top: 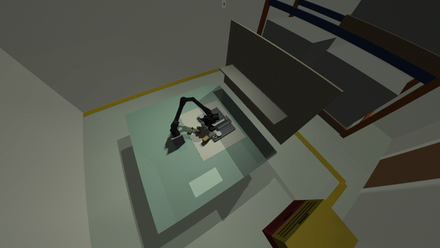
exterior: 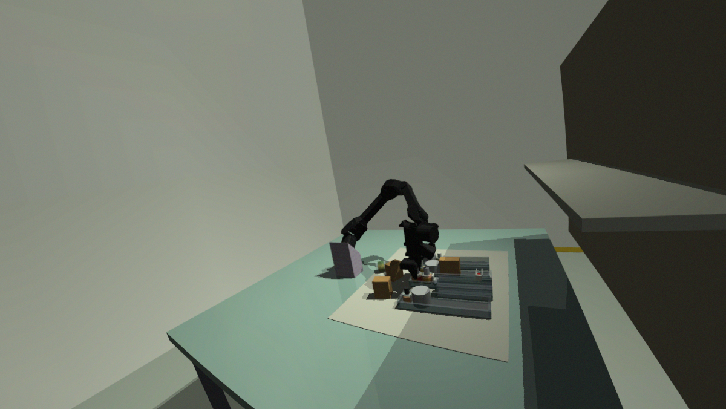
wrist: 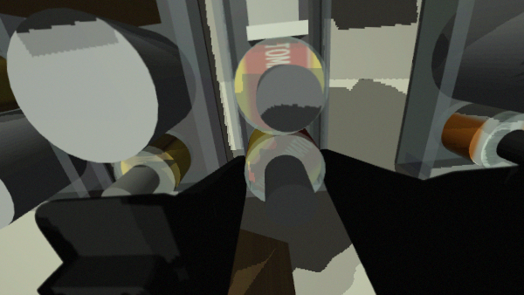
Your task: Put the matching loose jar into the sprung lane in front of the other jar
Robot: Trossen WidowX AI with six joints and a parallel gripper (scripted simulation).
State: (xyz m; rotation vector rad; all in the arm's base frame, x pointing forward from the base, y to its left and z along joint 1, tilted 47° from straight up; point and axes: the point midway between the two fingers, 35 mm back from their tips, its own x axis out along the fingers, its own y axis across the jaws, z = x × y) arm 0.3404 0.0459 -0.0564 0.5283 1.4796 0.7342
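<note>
Right now the brown box is 100 mm ahead of my gripper tip, 90 mm to the left of it and 10 mm above it. Round my gripper tip: grey lane rack: 150 mm ahead, 10 mm to the right, 10 mm below.
</note>
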